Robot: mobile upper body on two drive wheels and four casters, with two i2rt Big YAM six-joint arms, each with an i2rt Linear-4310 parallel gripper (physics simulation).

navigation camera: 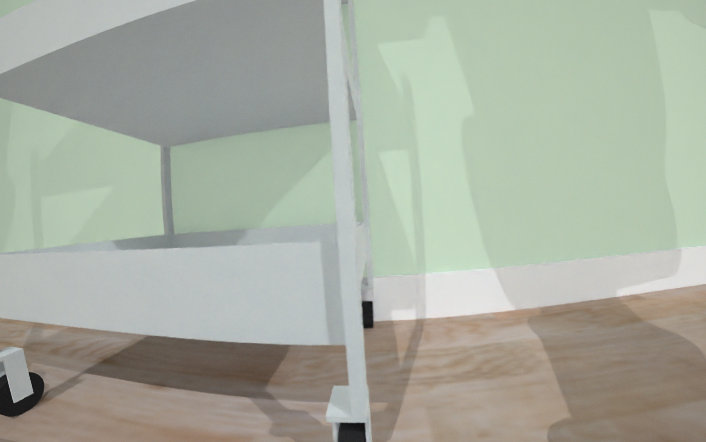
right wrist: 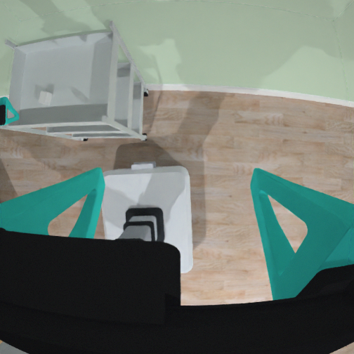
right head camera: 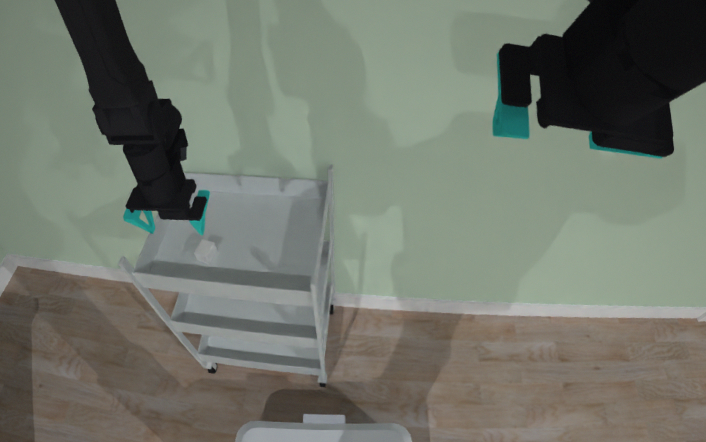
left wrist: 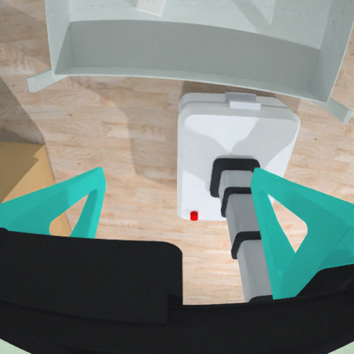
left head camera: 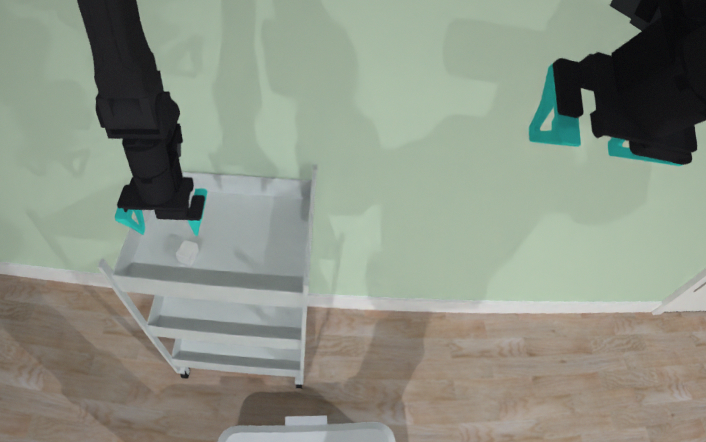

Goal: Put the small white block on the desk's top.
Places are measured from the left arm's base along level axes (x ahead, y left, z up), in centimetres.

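Pixels of known places: left gripper, fingertip midpoint: (right head camera: 177, 231) (left head camera: 170, 232); right gripper, fingertip midpoint: (right head camera: 544, 135) (left head camera: 571, 142).
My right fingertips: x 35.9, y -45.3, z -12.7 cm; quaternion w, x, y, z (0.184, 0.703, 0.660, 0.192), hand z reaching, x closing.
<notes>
Behind a point stands the place of what it marks.
The small white block (left head camera: 187, 251) @(x 63.1, y 6.0, z -71.4 cm) (right head camera: 205, 250) @(x 63.1, y 5.9, z -71.4 cm) (right wrist: 45, 97) lies in the top tray of a pale grey cart (left head camera: 208, 287) @(x 52.2, y -0.9, z -68.9 cm) (right head camera: 224, 286) @(x 52.1, y -1.4, z -69.3 cm) (navigation camera: 341, 182) @(x 49.6, y -21.7, z -117.5 cm), near the tray's front wall. In the left wrist view the block (left wrist: 152, 6) is cut off by the top edge. My left gripper (left head camera: 169, 233) @(x 50.8, y 2.2, z -47.7 cm) (right head camera: 177, 233) @(x 50.8, y 2.2, z -47.7 cm) (left wrist: 177, 175) is open and empty; in the head views it appears just above the block, at the tray's left side. My right gripper (left head camera: 599, 152) (right head camera: 567, 144) @(x 35.9, y -45.3, z -12.7 cm) (right wrist: 177, 176) is open and empty, well to the right of the cart. No desk can be made out.
The cart has two lower shelves and raised corner posts and stands near the green wall (left head camera: 442, 208) @(x 82.9, y -62.1, z -77.2 cm) (navigation camera: 547, 130) @(x 82.8, y -63.4, z -104.6 cm). My white base (left wrist: 200, 135) (right wrist: 175, 200) stands in front of it. A tan wooden object (left wrist: 20, 162) is at the left edge of the left wrist view.
</notes>
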